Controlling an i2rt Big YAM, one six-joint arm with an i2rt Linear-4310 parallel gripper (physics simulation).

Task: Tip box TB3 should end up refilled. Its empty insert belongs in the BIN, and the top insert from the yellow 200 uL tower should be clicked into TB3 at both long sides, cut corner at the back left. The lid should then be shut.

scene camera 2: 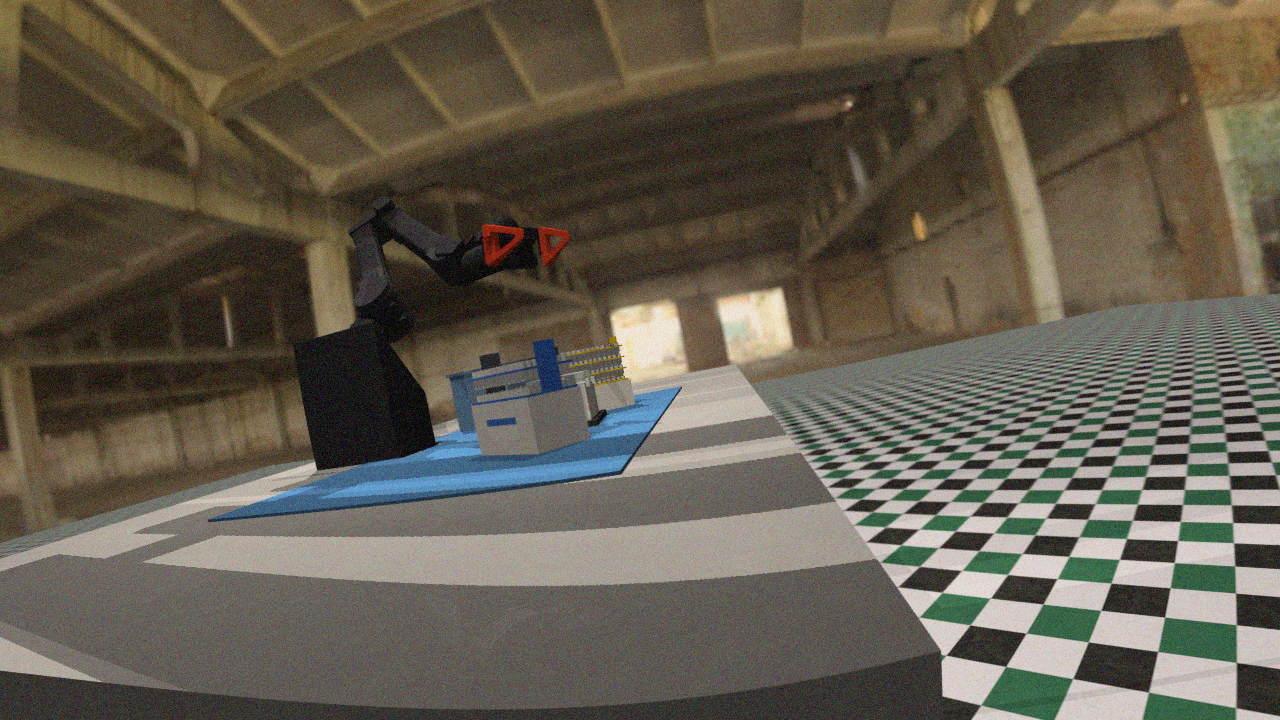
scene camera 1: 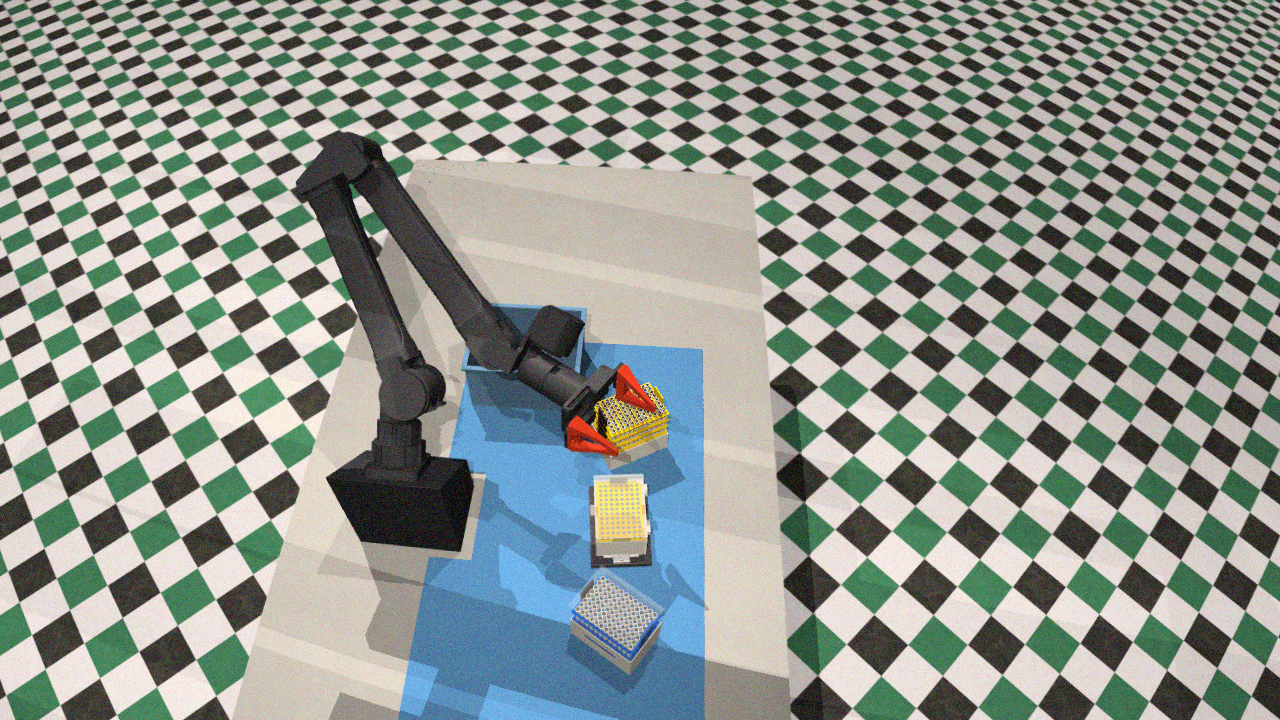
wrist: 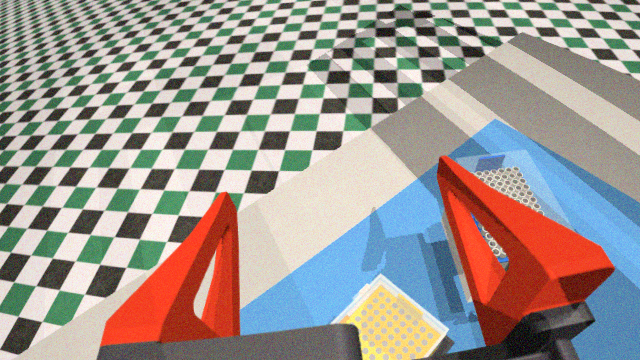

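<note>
My gripper [scene camera 1: 635, 430] [scene camera 2: 518, 263] [wrist: 333, 183] is open and empty, its red fingers wide apart. In scene camera 2 it is high above the boxes. The yellow tower [scene camera 1: 637, 429] [scene camera 2: 610, 364] of stacked inserts stands on a pale base, partly behind my fingers in scene camera 1. Nearer the front, a pale box [scene camera 1: 619, 514] [wrist: 392, 320] sits in a dark holder [scene camera 1: 620, 563], with a yellow perforated insert in its top and a clear edge along the back. I take it for TB3; no label is readable, and its lid state is unclear. The blue bin [scene camera 1: 584, 326] stands at the back; the arm hides much of its inside.
A pale box with blue edges and a white perforated top [scene camera 1: 617, 617] [scene camera 2: 532, 420] [wrist: 515, 185] stands near the front, with a clear panel around its top. The boxes stand on a blue mat [scene camera 1: 675, 537] [scene camera 2: 402, 488]. The arm's black base [scene camera 1: 407, 505] [scene camera 2: 366, 402] is at the left.
</note>
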